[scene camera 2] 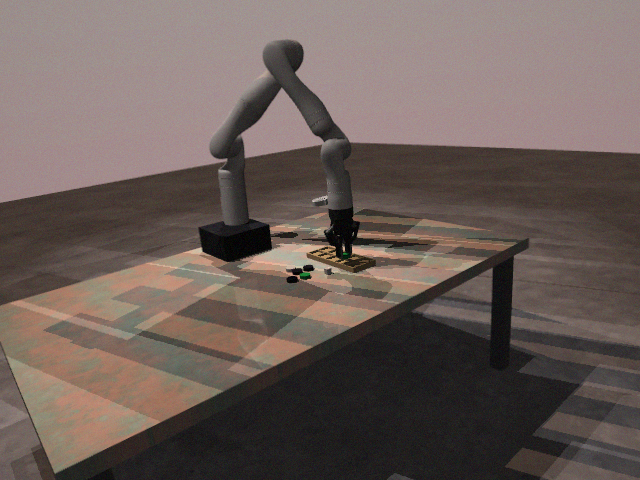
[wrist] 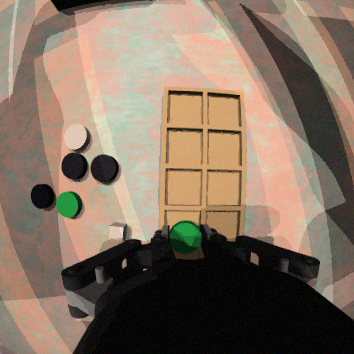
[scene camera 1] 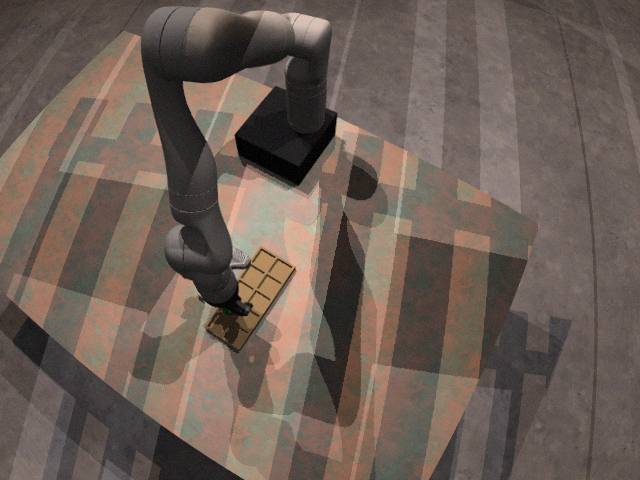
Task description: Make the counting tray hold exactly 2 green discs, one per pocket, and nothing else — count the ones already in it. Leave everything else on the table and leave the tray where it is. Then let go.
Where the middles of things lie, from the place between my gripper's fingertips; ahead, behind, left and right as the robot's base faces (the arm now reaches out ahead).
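Measured from the counting tray [scene camera 1: 259, 284], my hand is 50 mm beyond it, 20 mm to the right of it and 20 mm higher than it.
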